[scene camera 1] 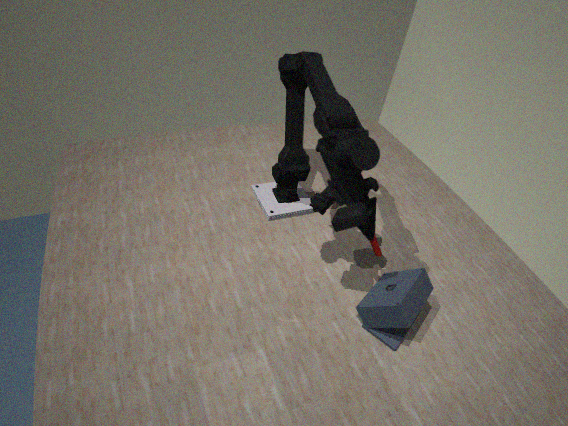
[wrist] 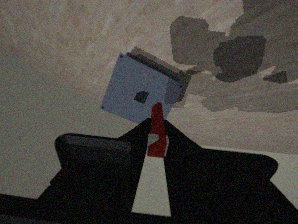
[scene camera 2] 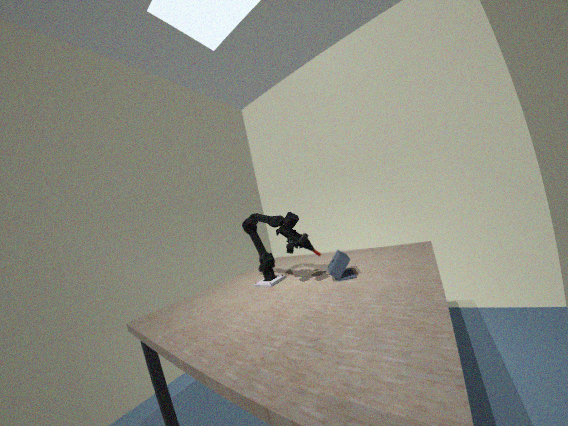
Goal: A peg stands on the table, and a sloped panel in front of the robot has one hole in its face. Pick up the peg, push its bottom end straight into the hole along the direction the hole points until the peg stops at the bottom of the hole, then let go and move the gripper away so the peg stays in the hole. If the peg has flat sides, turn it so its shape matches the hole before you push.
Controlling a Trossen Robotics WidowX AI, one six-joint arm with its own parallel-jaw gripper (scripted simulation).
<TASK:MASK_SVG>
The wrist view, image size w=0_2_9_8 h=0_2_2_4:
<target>my gripper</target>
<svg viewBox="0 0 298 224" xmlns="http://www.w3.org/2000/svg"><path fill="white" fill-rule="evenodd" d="M0 194L0 224L298 224L298 209L270 181L270 178L278 170L278 162L275 159L263 154L202 148L167 120L164 120L165 133L169 138L169 145L166 157L164 156L163 159L171 216L131 212L147 151L151 118L145 119L132 130L118 138L68 133L57 137L54 146L61 169L51 180L51 186L47 186L38 199Z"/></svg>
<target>peg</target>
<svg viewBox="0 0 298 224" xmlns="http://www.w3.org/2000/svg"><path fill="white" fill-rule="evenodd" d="M158 102L152 106L150 134L148 134L146 154L150 157L164 158L167 154L169 138L165 133L162 103Z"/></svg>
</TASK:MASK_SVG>
